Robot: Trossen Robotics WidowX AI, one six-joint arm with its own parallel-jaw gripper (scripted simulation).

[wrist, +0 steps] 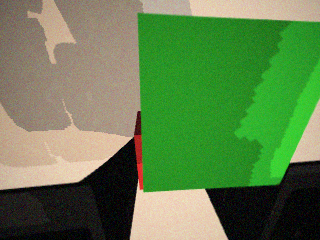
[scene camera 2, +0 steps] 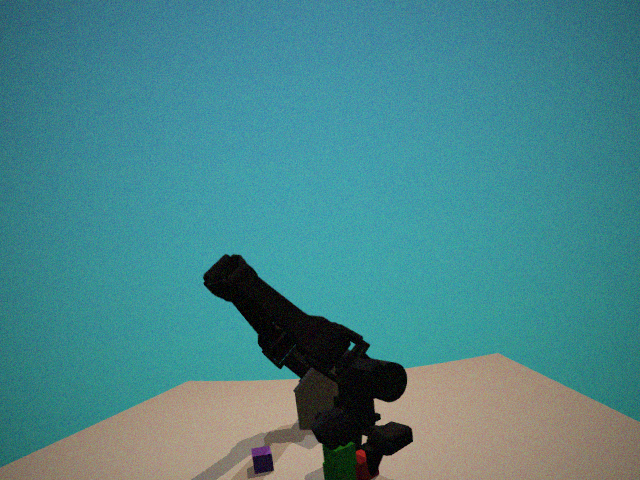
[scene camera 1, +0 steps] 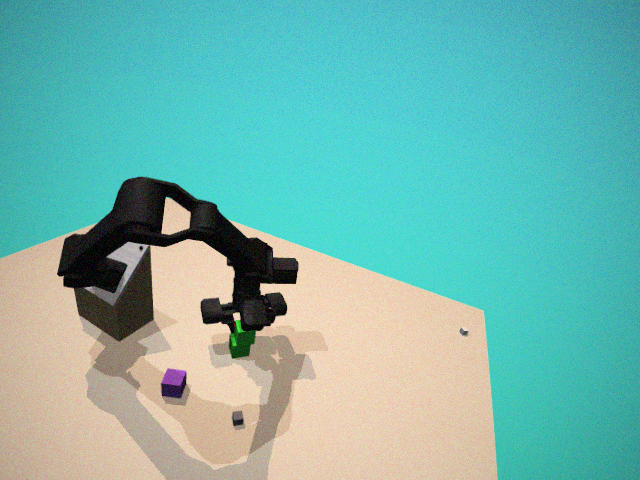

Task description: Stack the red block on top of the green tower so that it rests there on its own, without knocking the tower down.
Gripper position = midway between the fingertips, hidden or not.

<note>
My gripper (scene camera 1: 241, 334) carries a red block.
My gripper also shows in the wrist view (wrist: 163, 139).
</note>
